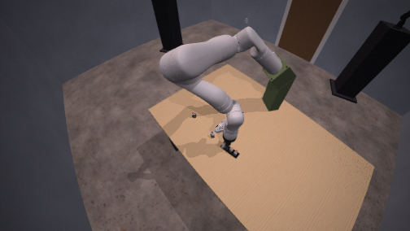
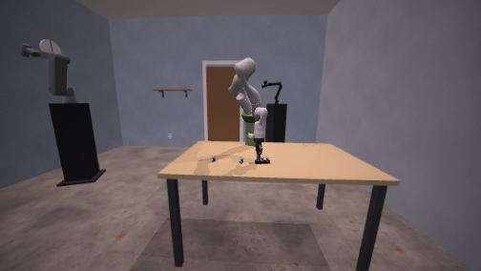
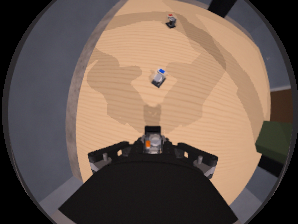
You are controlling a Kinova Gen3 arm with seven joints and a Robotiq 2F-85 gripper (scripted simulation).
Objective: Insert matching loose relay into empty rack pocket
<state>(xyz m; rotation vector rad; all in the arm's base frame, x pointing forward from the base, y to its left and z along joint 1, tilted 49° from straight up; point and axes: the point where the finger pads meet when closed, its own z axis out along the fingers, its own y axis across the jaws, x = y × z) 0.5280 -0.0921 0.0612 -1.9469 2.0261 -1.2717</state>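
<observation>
The rack lies 40 mm below my hand, 30 mm to the left of it and 10 mm ahead of it.
</observation>
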